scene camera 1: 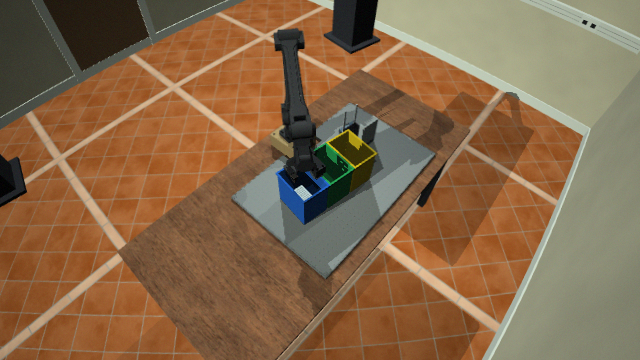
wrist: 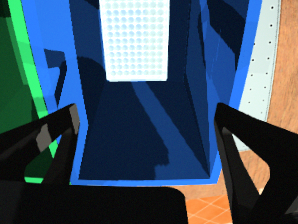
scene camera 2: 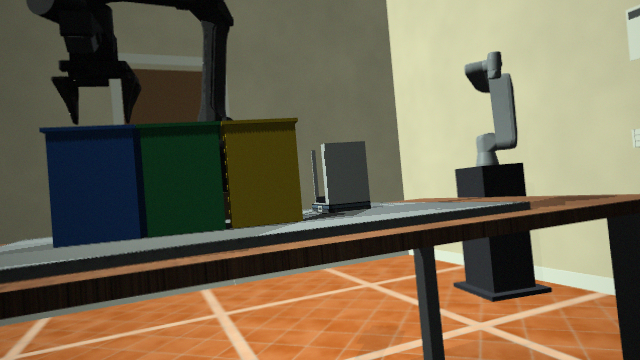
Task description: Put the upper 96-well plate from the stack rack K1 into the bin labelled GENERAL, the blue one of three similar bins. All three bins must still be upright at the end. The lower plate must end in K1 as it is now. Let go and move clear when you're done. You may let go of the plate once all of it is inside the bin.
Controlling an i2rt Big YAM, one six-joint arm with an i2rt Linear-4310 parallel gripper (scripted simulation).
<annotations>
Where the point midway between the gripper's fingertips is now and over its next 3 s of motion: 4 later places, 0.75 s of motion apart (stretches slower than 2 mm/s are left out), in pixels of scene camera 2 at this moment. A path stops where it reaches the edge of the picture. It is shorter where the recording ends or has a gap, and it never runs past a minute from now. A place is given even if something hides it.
My gripper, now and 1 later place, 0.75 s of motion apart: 102, 123; 101, 111
</annotations>
